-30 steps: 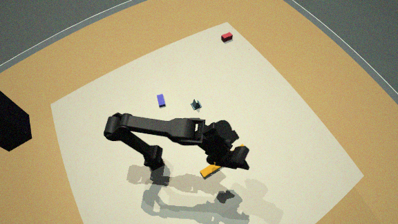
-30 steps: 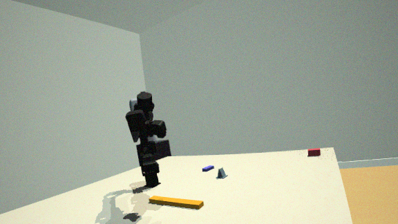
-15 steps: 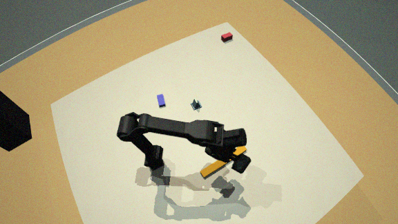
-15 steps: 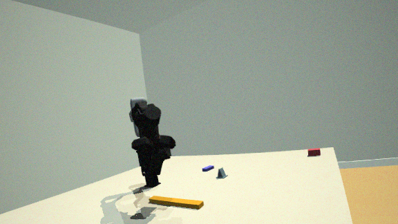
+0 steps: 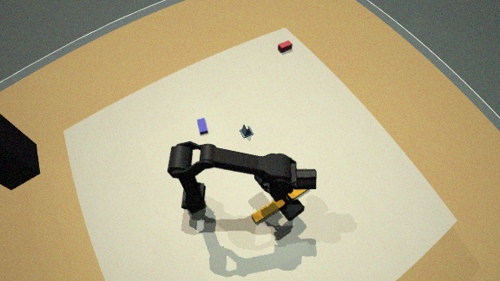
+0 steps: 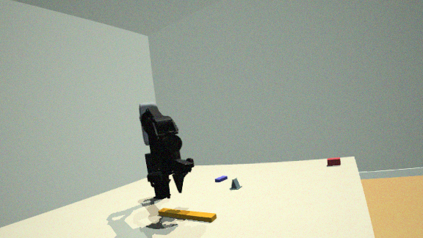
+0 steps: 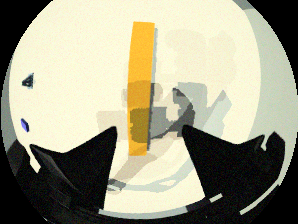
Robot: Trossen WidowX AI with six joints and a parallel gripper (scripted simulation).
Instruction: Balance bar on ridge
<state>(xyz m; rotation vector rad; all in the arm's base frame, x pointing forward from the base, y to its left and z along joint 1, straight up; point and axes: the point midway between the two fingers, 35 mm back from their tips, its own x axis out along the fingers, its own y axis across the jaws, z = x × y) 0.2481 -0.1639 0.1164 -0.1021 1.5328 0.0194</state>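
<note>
Now: the orange bar 2 cm ahead of my gripper tip, 1 cm to the left of it and 7 cm below it. Round my gripper tip: blue block 8 cm behind, 45 cm to the left, 7 cm below; then red block 49 cm ahead, 67 cm to the left, 7 cm below.
</note>
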